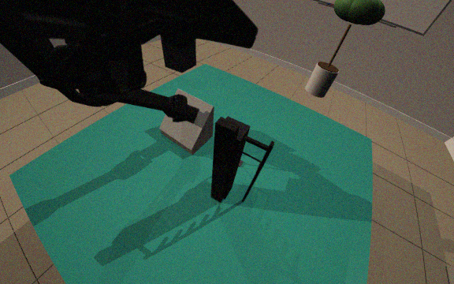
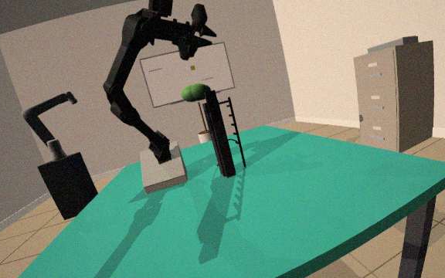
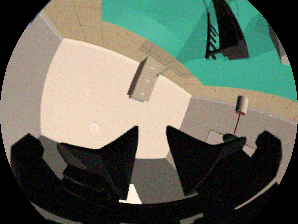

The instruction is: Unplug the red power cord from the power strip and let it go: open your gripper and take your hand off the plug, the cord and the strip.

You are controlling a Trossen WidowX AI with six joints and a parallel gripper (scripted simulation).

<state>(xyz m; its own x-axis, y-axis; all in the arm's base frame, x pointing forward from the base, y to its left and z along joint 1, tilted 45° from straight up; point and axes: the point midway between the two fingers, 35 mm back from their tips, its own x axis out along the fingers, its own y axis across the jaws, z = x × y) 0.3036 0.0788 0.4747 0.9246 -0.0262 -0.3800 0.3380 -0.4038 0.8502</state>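
My gripper tip is 360 mm above the red plug, 170 mm to the right of it and 40 mm past it.
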